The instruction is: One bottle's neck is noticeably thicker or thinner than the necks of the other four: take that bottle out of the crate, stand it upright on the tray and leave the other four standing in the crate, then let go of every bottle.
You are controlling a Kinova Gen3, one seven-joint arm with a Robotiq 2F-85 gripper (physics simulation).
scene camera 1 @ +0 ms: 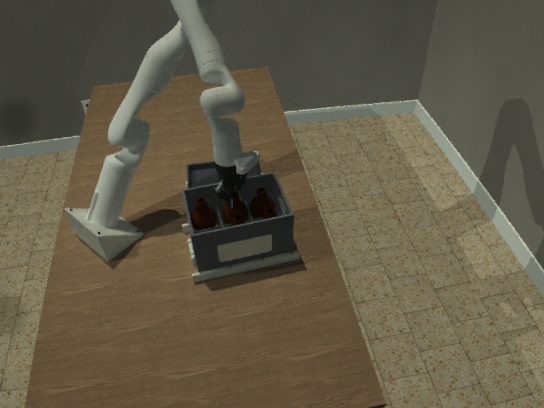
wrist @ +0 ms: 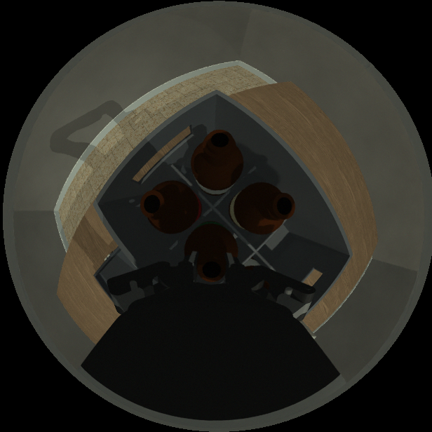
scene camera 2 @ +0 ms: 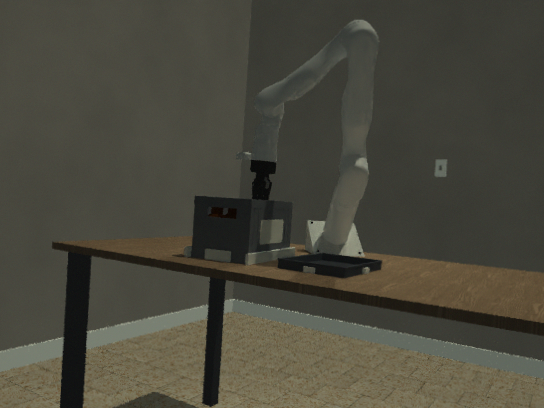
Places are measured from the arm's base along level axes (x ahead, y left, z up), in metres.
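Pixels of known places: gripper, between the fingertips: (scene camera 1: 233,203); arm's base, origin of its link: (scene camera 1: 102,221) (scene camera 2: 334,235).
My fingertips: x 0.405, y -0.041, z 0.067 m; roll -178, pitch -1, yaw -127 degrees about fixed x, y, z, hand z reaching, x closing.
For each thing: its middle in the pictures, then the offset to it from my fingertips. "pt": a spot on its surface instead. Level surfaces: height alone.
- dark grey crate, middle of its body: (scene camera 1: 237,224) (scene camera 2: 244,227) dx +0.007, dy -0.044, dz -0.041 m
- far row, a spot on its surface: (scene camera 1: 236,215) pt dx +0.006, dy -0.083, dz +0.033 m
- far right bottle, middle of its body: (scene camera 1: 262,209) dx +0.082, dy +0.011, dz -0.044 m
- far left bottle, middle of its body: (scene camera 1: 203,219) dx -0.090, dy -0.013, dz -0.044 m
- dark tray, middle of its body: (scene camera 2: 331,264) (scene camera 1: 224,180) dx -0.027, dy +0.242, dz -0.116 m
- wooden table, height of its surface: dz -0.129 m
The dark grey crate (scene camera 1: 207,252) (scene camera 2: 222,235) (wrist: 300,200) holds five brown bottles. My gripper (scene camera 1: 233,199) (scene camera 2: 261,192) (wrist: 211,259) points down into it and is shut on the neck of the middle bottle of the far row (scene camera 1: 236,215) (wrist: 210,242), which looks upright in its compartment. Also upright are the far right bottle (scene camera 1: 262,205) (wrist: 172,207), the near right bottle (scene camera 1: 270,212) (wrist: 217,165), the near middle bottle (scene camera 1: 238,219) (wrist: 257,207) and the far left bottle (scene camera 1: 203,217), mostly hidden in the wrist view. Which neck differs is hard to tell. The dark tray (scene camera 1: 200,165) (scene camera 2: 312,267) holds no bottle.
The crate walls rise around the bottles, and low dividers (wrist: 185,175) part the compartments. The tray lies close behind the crate in scene camera 1. The robot base (scene camera 1: 107,237) (scene camera 2: 342,245) stands on the wooden table (scene camera 1: 200,340) (scene camera 2: 425,280), left of the crate in scene camera 1.
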